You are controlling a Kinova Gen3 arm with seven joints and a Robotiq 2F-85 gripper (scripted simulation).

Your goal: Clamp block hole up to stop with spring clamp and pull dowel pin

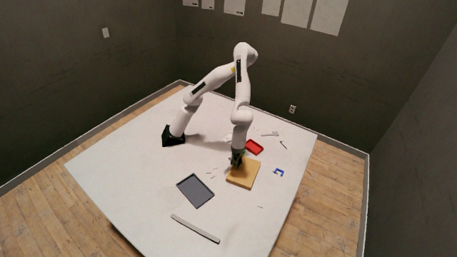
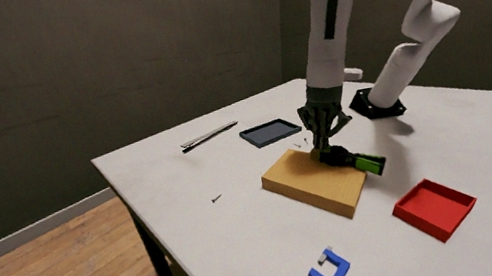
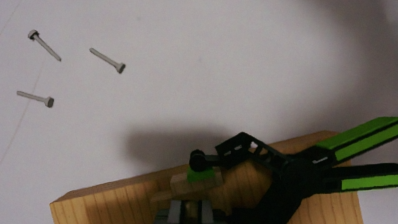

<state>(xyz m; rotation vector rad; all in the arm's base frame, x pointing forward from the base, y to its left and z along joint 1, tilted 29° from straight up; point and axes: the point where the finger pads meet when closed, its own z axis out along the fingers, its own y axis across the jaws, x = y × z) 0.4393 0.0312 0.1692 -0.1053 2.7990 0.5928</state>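
Now: the dowel pin 20 mm below my hand. From my hand the other things lie so: grey tray 50 mm behind, 260 mm to the right, 70 mm below; then red tray 40 mm behind, 220 mm to the left, 70 mm below; then small wooden block 40 mm below.
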